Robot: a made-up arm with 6 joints.
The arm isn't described. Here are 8 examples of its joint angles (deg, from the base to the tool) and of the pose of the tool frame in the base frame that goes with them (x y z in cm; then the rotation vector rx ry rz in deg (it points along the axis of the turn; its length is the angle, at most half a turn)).
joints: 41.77 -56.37 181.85 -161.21 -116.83 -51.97
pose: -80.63 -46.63 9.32 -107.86 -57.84 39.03
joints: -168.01 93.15 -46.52 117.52 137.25 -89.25
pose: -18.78 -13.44 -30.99 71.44 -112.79 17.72
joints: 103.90 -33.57 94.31 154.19 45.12 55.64
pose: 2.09 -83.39 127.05 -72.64 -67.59 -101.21
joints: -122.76 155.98 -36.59 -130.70 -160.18 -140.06
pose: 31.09 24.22 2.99 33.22 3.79 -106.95
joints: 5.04 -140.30 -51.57 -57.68 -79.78 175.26
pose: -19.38 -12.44 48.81 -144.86 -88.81 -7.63
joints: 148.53 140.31 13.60 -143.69 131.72 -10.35
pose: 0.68 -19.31 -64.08 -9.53 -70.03 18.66
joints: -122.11 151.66 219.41 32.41 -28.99 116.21
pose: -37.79 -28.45 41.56 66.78 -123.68 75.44
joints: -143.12 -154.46 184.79 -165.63 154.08 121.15
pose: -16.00 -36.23 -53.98 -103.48 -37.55 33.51
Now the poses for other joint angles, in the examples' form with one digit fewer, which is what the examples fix.
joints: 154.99 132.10 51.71 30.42 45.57 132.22
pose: -52.7 43.6 -75.8 15.0 135.8 -51.2
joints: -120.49 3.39 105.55 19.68 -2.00 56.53
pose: -7.6 24.3 153.6 117.2 -6.8 110.7
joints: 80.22 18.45 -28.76 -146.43 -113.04 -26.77
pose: -6.8 58.5 30.1 -51.1 -118.7 -36.1
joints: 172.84 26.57 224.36 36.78 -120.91 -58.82
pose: 34.5 11.8 51.6 -99.2 -95.8 -84.0
